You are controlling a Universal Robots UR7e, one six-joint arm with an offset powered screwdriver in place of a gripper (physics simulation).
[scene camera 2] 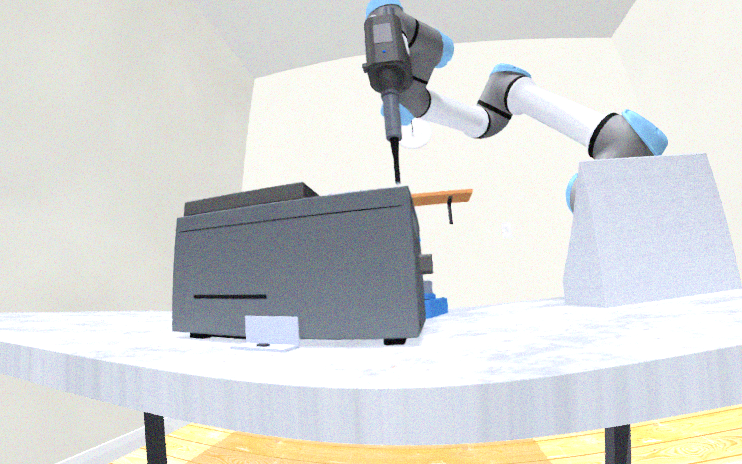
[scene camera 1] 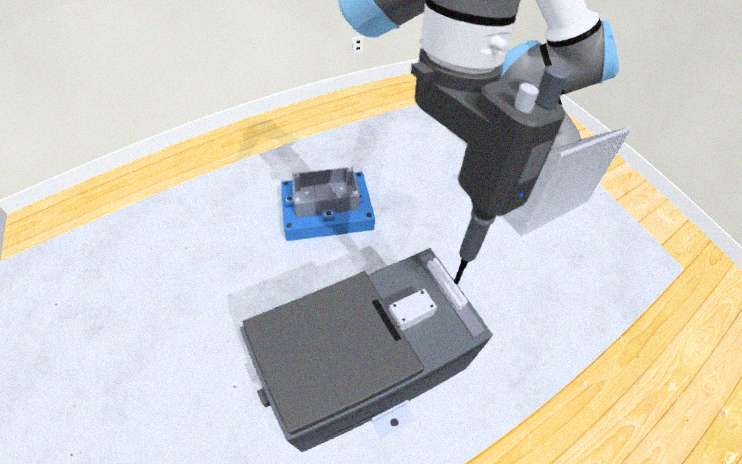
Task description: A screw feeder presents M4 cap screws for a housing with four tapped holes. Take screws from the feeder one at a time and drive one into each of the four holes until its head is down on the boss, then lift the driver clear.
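The screw feeder (scene camera 1: 333, 350) (scene camera 2: 295, 268) is a large dark grey box with a pale rail (scene camera 1: 445, 281) at one end of its top. My screwdriver (scene camera 1: 456, 281) (scene camera 2: 397, 182) points down, its bit tip close above the rail end of the feeder. A tiny light spot shows at the tip in scene camera 2; whether it is a screw or bare bit I cannot tell. The grey, see-through housing (scene camera 1: 326, 206) (scene camera 2: 428, 286) sits on a blue fixture (scene camera 1: 306, 232) (scene camera 2: 436, 308) behind the feeder. Its corner holes are too small to read. The feeder mostly hides it in scene camera 2.
A white block (scene camera 1: 413, 309) with dark dots sits on the feeder top. A pale bracket (scene camera 1: 383, 424) (scene camera 2: 271, 328) stands at the feeder's front foot. A tall grey slanted panel (scene camera 1: 574, 180) (scene camera 2: 656, 235) stands by the arm's base. An orange shelf (scene camera 2: 443, 196) shows behind the feeder.
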